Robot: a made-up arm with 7 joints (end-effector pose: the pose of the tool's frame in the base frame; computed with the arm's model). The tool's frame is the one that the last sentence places. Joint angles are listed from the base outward.
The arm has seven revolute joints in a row. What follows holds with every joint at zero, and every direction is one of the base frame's.
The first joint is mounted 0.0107 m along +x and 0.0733 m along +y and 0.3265 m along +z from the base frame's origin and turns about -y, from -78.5 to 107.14 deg.
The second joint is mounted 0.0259 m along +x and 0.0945 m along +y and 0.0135 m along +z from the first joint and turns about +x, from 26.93 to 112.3 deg.
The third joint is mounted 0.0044 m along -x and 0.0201 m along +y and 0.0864 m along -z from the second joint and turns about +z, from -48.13 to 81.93 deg.
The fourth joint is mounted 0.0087 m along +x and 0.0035 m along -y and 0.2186 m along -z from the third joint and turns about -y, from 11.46 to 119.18 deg.
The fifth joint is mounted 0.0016 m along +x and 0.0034 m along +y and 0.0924 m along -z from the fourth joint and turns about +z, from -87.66 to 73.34 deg.
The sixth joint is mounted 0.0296 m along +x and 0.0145 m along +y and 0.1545 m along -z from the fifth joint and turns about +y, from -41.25 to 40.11 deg.
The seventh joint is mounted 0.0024 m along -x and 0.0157 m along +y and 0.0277 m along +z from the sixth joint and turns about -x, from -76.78 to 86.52 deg.
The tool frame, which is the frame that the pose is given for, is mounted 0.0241 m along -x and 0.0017 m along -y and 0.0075 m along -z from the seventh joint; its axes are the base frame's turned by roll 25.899, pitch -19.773 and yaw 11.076 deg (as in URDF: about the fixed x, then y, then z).
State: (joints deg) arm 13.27 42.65 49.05 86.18 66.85 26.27 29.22
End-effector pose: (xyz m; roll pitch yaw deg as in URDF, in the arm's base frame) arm 0.1776 0.5446 0.2689 -119.71 -25.75 141.45
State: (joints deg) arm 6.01 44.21 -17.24 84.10 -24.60 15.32 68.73
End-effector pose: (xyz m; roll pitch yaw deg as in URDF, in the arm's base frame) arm 0.2734 0.3589 0.1253 28.19 -37.13 -67.87
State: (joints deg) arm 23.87 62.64 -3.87 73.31 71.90 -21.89 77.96
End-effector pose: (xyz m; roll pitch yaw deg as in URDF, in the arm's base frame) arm 0.2996 0.5190 0.2788 177.27 -46.15 139.54
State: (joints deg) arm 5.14 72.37 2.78 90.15 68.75 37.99 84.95
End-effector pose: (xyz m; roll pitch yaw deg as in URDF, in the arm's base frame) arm 0.2480 0.4865 0.3263 -77.55 -48.02 28.60
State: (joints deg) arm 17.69 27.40 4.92 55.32 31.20 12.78 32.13
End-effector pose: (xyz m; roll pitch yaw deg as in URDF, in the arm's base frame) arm 0.3106 0.4217 0.0626 -64.90 -61.34 84.77
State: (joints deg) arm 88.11 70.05 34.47 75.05 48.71 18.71 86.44
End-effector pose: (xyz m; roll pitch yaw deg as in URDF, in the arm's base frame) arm -0.0227 0.5661 0.5089 153.09 1.84 169.09
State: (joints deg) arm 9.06 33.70 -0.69 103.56 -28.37 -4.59 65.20
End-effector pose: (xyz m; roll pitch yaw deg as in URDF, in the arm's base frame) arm 0.2778 0.3314 0.2014 82.14 -43.24 -123.05
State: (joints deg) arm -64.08 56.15 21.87 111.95 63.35 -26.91 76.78
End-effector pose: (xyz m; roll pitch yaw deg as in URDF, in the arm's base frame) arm 0.0906 0.4268 0.1017 -114.57 -57.72 63.21
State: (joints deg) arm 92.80 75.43 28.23 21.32 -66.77 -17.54 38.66
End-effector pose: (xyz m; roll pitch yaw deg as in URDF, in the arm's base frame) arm 0.0387 0.6864 0.4450 146.03 -44.86 -79.07
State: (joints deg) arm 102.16 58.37 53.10 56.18 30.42 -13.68 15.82
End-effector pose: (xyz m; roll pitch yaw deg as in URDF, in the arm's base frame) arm 0.0427 0.6462 0.4570 -92.86 44.25 -138.83
